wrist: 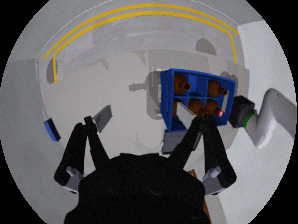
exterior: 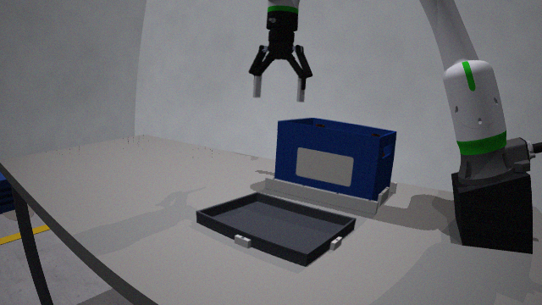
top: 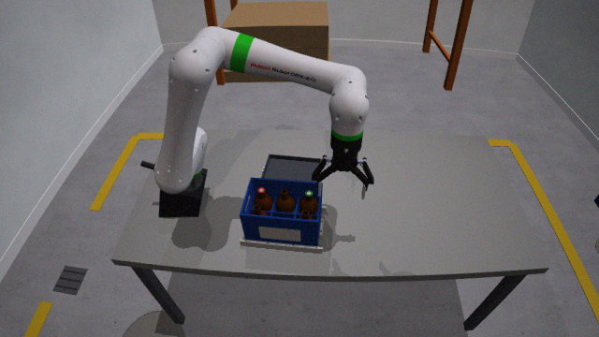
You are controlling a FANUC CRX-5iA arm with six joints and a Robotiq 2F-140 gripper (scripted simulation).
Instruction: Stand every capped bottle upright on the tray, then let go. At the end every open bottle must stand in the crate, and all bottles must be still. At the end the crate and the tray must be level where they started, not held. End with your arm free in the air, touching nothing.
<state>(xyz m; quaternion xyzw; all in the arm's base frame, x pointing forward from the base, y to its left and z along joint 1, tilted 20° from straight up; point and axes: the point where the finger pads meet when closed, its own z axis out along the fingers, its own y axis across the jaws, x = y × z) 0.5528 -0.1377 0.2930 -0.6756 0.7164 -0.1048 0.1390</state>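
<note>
The glass bottle is 20 cm behind my hand, 15 cm below it and 6 cm to the left of it. From my hand the other things lie so: blue crate 21 cm behind, 15 cm below, 2 cm to the left; then tray 32 cm to the left, 22 cm below, 20 cm behind.
</note>
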